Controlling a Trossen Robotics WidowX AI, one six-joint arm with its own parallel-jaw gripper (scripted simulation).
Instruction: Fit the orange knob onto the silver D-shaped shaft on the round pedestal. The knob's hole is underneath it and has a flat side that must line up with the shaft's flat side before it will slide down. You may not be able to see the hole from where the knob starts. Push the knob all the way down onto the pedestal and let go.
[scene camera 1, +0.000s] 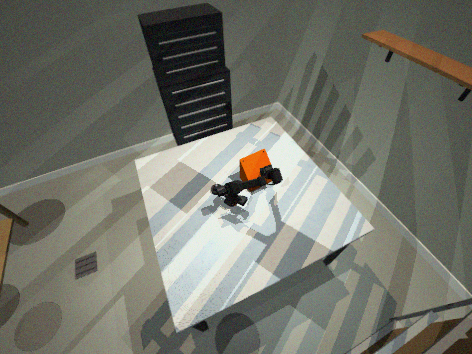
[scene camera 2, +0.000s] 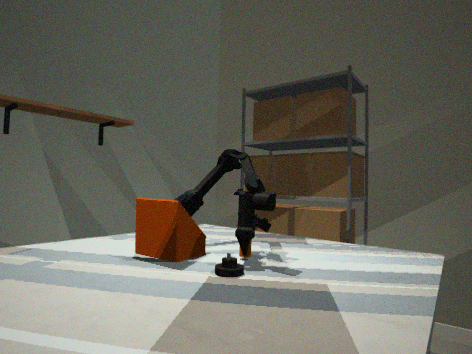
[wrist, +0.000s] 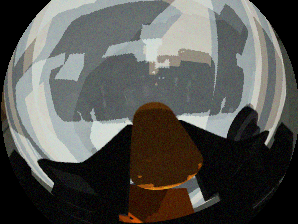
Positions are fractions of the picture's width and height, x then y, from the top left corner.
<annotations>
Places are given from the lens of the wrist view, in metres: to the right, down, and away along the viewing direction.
my gripper (wrist: 0.52, 0.56): 0.00, 0.01, 0.10
orange knob (wrist: 0.55, 0.69): 0.01, 0.02, 0.04
round pedestal (wrist: 0.82, 0.56): 0.15, 0.02, 0.11
The marked spots on the round pedestal and the orange knob are 0.16 m apart.
</annotations>
